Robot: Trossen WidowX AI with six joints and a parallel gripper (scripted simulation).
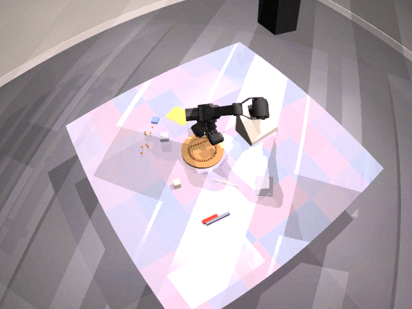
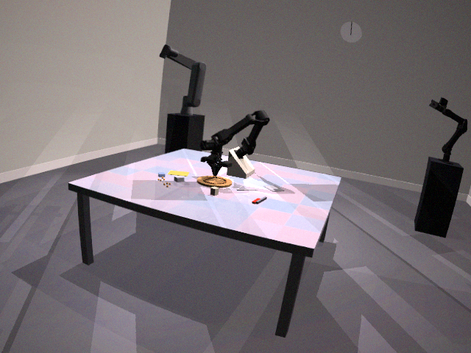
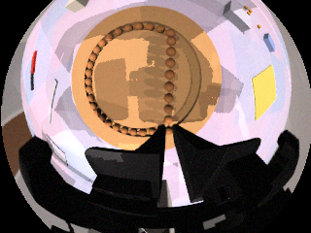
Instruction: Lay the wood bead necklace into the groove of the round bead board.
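Right now my gripper tip is 50 mm short of the round bead board, 30 mm to the right of it and 10 mm above it. The rest, counted from my gripper tip: white block (180 mm ahead, 130 mm to the right, 10 mm below); then thin rod (40 mm ahead, 240 mm to the left, 20 mm below); then yellow sheet (60 mm ahead, 220 mm to the right, 20 mm below).
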